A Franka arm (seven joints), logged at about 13 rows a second.
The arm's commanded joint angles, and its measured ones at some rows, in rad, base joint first. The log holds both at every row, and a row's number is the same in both.
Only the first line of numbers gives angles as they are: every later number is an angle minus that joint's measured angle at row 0.
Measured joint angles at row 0:
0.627 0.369 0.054 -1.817 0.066 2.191 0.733
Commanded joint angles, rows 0 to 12:
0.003 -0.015 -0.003 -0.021 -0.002 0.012 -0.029
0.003 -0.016 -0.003 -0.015 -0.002 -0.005 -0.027
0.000 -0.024 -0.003 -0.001 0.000 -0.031 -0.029
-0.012 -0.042 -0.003 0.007 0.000 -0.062 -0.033
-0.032 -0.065 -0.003 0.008 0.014 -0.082 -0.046
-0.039 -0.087 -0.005 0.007 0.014 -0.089 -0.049
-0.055 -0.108 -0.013 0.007 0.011 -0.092 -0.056
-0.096 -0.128 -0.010 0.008 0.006 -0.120 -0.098
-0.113 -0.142 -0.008 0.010 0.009 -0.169 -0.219
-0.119 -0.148 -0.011 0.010 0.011 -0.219 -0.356
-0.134 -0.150 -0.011 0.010 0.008 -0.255 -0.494
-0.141 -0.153 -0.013 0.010 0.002 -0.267 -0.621
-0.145 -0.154 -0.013 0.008 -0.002 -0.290 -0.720
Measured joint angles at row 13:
-0.137 -0.143 -0.016 0.017 0.000 -0.260 -0.540
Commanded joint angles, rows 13 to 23:
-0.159 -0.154 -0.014 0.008 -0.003 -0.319 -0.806
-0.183 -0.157 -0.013 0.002 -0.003 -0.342 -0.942
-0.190 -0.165 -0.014 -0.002 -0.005 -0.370 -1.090
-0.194 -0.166 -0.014 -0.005 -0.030 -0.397 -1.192
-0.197 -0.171 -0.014 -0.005 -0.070 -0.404 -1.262
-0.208 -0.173 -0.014 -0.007 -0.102 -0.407 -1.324
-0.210 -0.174 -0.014 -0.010 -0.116 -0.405 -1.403
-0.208 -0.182 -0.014 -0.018 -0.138 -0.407 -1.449
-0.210 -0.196 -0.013 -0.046 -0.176 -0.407 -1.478
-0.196 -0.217 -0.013 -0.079 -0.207 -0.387 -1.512
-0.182 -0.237 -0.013 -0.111 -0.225 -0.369 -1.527
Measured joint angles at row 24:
-0.198 -0.165 -0.019 -0.021 -0.178 -0.400 -1.472
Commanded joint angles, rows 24 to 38:
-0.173 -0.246 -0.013 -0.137 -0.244 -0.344 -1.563
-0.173 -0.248 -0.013 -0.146 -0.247 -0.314 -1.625
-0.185 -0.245 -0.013 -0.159 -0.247 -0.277 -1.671
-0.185 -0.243 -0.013 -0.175 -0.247 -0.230 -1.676
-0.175 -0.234 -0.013 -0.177 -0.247 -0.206 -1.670
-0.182 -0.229 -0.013 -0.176 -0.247 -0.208 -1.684
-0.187 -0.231 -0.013 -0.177 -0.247 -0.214 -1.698
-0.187 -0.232 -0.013 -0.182 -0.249 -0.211 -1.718
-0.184 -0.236 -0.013 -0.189 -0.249 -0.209 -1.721
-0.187 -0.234 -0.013 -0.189 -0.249 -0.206 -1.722
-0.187 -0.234 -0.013 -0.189 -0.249 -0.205 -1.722
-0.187 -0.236 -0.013 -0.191 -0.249 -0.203 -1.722
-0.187 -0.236 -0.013 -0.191 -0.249 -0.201 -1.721
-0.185 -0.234 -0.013 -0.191 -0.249 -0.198 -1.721
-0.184 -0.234 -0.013 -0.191 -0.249 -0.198 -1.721
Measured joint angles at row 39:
-0.176 -0.211 -0.016 -0.165 -0.231 -0.224 -1.692
